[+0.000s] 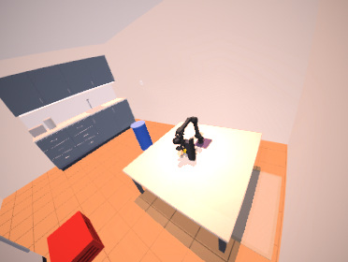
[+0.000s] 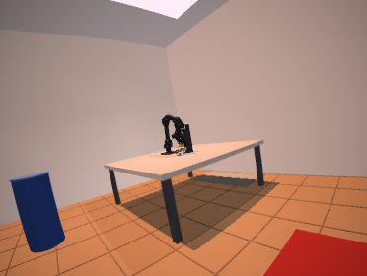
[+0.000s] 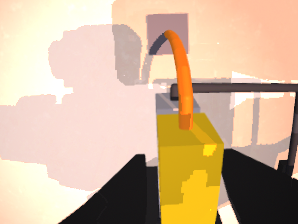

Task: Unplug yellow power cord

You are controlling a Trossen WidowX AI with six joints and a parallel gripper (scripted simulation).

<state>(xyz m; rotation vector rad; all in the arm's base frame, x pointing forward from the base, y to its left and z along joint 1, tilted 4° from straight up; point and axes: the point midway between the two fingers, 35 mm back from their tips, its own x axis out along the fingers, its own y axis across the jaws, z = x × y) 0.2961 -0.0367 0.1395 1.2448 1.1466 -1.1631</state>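
The yellow plug lies 30 mm to the left of my gripper tip. Round my gripper tip: black upright block 130 mm to the left, 50 mm above.
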